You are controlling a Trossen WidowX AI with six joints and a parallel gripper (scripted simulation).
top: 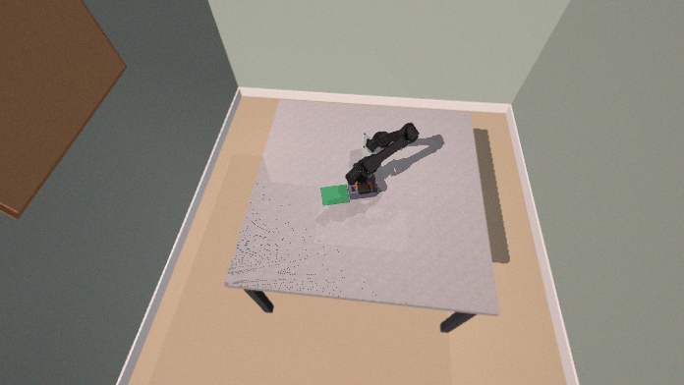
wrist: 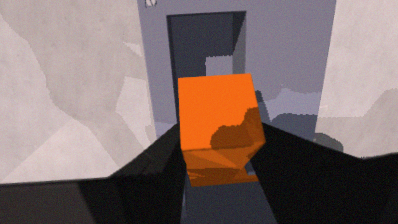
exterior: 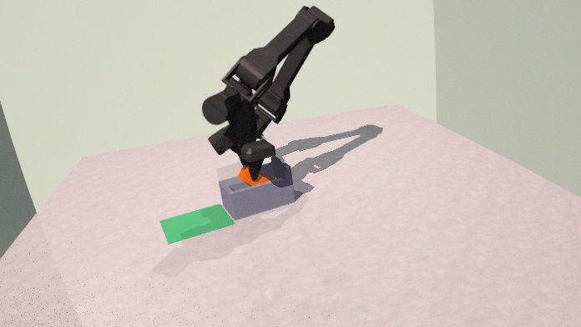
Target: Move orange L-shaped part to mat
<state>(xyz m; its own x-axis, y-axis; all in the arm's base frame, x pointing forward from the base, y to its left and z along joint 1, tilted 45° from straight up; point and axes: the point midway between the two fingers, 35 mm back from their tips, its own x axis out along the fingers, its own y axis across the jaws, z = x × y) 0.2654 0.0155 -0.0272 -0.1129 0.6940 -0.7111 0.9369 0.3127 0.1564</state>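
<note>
The green mat lies 30 mm ahead of my gripper tip, 140 mm to the right of it and 90 mm below it. From my gripper tip the other things lie so: orange L-shaped part: 30 mm behind, 30 mm to the left, 30 mm below.
</note>
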